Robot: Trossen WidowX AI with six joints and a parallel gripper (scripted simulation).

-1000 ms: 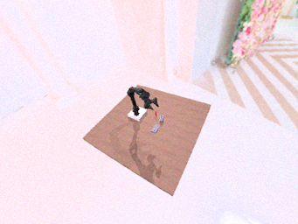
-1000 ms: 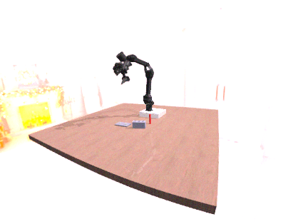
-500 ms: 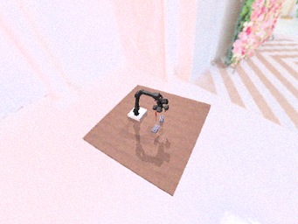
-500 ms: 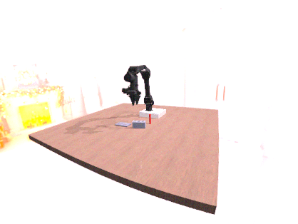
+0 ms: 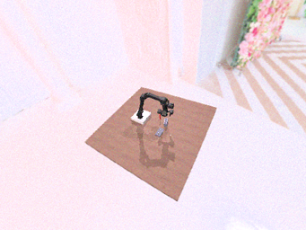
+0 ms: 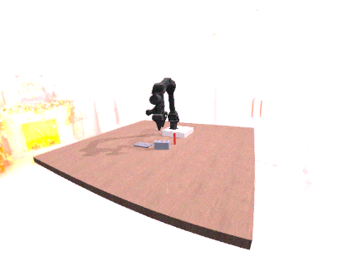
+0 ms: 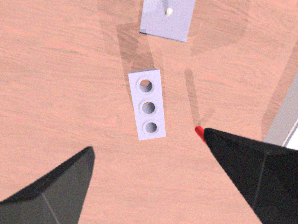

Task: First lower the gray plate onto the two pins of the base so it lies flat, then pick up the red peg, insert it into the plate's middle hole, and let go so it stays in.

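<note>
The gray plate lies 10 cm below my gripper tip. The rest, counted from my gripper tip: gray base 16 cm to the right, 13 cm below, 1 cm ahead; red peg 12 cm behind, 10 cm below, 2 cm to the left.
</note>
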